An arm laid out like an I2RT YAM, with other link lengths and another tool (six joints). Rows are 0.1 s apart.
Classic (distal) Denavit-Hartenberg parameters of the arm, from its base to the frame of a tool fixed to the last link. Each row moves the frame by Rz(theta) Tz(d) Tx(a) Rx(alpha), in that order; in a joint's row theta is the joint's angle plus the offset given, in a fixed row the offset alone. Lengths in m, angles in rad.
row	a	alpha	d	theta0
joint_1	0.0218	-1.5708	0.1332	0
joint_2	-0.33	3.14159	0	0
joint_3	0.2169	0	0	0.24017
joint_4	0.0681	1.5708	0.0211	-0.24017
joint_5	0	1.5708	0.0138	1.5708
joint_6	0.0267	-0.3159	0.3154	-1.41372
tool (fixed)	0	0	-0.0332	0
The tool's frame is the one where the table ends.
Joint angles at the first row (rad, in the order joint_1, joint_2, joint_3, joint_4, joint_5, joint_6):
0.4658 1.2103 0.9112 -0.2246 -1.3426 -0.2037
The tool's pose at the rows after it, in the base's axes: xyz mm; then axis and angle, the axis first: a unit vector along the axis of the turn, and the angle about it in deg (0 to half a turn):
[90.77, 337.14, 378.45, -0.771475, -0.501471, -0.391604, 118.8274]
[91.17, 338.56, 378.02, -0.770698, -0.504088, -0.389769, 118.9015]
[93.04, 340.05, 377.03, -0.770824, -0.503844, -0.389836, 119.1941]
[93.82, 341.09, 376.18, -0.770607, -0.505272, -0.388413, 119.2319]
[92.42, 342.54, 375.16, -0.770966, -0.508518, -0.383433, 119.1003]
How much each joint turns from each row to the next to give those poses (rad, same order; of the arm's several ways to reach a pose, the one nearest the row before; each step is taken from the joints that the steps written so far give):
0.0092 0.0191 0.0292 -0.0603 -0.0002 -0.0505
0.0047 0.0091 0.0099 -0.0135 0.0019 -0.0127
0.0035 0.0054 0.0043 -0.0006 0.0074 -0.0020
0.0022 0.0076 0.0049 -0.0062 0.0007 -0.0083
0.0079 0.0078 0.0061 -0.0117 0.0003 -0.0079

